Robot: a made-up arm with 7 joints. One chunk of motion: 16 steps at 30 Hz.
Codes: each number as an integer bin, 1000 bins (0 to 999) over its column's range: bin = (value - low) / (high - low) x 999, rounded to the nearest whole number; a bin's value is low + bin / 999 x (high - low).
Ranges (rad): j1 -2.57..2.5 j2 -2.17..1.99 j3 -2.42..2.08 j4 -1.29..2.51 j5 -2..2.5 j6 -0.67..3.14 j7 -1.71..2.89
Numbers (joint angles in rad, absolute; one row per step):
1: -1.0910 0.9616 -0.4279 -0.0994 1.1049 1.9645 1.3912
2: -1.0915 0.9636 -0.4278 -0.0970 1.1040 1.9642 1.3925
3: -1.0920 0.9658 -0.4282 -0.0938 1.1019 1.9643 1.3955
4: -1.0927 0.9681 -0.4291 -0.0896 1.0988 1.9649 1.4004
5: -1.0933 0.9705 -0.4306 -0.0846 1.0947 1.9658 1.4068
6: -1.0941 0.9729 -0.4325 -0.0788 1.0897 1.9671 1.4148
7: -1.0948 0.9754 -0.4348 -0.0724 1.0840 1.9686 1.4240
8: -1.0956 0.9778 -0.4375 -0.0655 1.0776 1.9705 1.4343
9: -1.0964 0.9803 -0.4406 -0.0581 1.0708 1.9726 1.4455
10: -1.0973 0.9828 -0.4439 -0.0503 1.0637 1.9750 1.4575
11: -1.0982 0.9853 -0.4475 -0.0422 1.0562 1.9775 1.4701
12: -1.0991 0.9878 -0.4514 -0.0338 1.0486 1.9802 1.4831
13: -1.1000 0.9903 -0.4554 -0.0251 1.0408 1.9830 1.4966
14: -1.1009 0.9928 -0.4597 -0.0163 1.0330 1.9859 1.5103
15: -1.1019 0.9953 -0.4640 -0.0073 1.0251 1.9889 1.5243
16: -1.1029 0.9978 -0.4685 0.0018 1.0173 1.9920 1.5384
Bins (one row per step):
1: 291 752 442 313 689 691 673
2: 291 753 442 314 689 691 674
3: 291 753 442 314 689 691 674
4: 291 754 442 316 688 691 675
5: 291 754 442 317 687 691 677
6: 291 755 441 318 686 691 679
7: 291 755 441 320 685 692 681
8: 291 756 440 322 683 692 683
9: 290 757 439 324 682 693 685
10: 290 757 439 326 680 694 688
11: 290 758 438 328 678 694 691
12: 290 758 437 330 677 695 693
13: 290 759 436 333 675 696 696
14: 289 760 435 335 673 696 699
15: 289 760 434 337 672 697 702
16: 289 761 433 340 670 698 705

